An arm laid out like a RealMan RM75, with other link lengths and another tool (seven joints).
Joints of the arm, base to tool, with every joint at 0 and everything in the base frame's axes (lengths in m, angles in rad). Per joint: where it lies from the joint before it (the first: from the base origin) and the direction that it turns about. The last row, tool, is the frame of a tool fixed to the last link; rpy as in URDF.
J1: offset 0 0 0.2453 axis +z
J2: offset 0 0 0 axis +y
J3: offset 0 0 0.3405 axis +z
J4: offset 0 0 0 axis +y
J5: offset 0 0 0.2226 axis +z
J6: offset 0 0 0 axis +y
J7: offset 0 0 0.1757 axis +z
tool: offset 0.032 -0.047 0.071 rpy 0.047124 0 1.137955
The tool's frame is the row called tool.
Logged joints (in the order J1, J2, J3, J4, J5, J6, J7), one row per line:
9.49 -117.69 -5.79 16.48 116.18 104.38 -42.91
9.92 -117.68 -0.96 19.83 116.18 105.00 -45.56
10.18 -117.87 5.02 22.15 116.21 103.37 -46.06
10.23 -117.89 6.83 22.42 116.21 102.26 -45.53
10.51 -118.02 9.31 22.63 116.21 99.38 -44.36
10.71 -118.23 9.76 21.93 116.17 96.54 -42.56
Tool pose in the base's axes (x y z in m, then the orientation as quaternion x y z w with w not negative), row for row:
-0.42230 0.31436 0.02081 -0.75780 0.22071 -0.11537 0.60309
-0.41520 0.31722 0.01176 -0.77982 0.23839 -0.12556 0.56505
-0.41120 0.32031 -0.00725 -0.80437 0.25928 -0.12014 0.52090
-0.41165 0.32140 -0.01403 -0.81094 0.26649 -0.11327 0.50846
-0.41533 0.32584 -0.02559 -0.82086 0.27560 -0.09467 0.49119
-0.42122 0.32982 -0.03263 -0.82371 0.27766 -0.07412 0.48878
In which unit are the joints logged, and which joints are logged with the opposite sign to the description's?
The joints are logged in degrees. Opposite sign: J1.
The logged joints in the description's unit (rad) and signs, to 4 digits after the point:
-0.1656 -2.0541 -0.1011 0.2876 2.0277 1.8218 -0.7489
-0.1731 -2.0539 -0.0168 0.3461 2.0277 1.8326 -0.7952
-0.1777 -2.0572 0.0876 0.3866 2.0282 1.8041 -0.8039
-0.1785 -2.0576 0.1192 0.3913 2.0282 1.7848 -0.7946
-0.1834 -2.0598 0.1625 0.3950 2.0282 1.7345 -0.7742
-0.1869 -2.0635 0.1703 0.3828 2.0275 1.6849 -0.7428

